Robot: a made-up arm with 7 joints. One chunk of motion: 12 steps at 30 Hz.
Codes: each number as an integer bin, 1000 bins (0 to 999) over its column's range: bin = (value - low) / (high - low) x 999, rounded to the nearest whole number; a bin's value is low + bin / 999 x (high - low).
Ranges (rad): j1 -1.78..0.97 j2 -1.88..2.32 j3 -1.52..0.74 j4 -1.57..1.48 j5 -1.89..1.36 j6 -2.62..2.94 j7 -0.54..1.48
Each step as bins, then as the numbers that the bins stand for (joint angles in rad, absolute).
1 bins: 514 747 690 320 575 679 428
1 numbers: -0.3651 1.2605 0.0410 -0.5930 -0.0194 1.1590 0.3254
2 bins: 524 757 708 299 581 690 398
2 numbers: -0.3376 1.3026 0.0817 -0.6571 0.0001 1.2202 0.2648
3 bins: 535 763 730 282 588 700 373
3 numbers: -0.3073 1.3278 0.1315 -0.7090 0.0229 1.2759 0.2142
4 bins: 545 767 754 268 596 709 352
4 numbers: -0.2797 1.3446 0.1857 -0.7518 0.0489 1.3260 0.1718
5 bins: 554 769 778 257 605 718 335
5 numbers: -0.2550 1.3530 0.2400 -0.7854 0.0782 1.3761 0.1374
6 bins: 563 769 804 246 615 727 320
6 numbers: -0.2302 1.3530 0.2989 -0.8189 0.1108 1.4262 0.1070
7 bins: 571 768 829 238 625 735 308
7 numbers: -0.2082 1.3488 0.3554 -0.8434 0.1433 1.4707 0.0828
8 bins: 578 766 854 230 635 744 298
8 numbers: -0.1889 1.3404 0.4120 -0.8678 0.1758 1.5208 0.0626
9 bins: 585 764 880 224 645 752 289
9 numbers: -0.1696 1.3320 0.4708 -0.8861 0.2083 1.5653 0.0444
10 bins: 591 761 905 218 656 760 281
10 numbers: -0.1531 1.3194 0.5273 -0.9044 0.2441 1.6098 0.0282
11 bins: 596 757 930 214 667 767 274
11 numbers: -0.1394 1.3026 0.5839 -0.9166 0.2799 1.6488 0.0140
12 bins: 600 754 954 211 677 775 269
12 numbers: -0.1283 1.2900 0.6382 -0.9258 0.3125 1.6933 0.0039
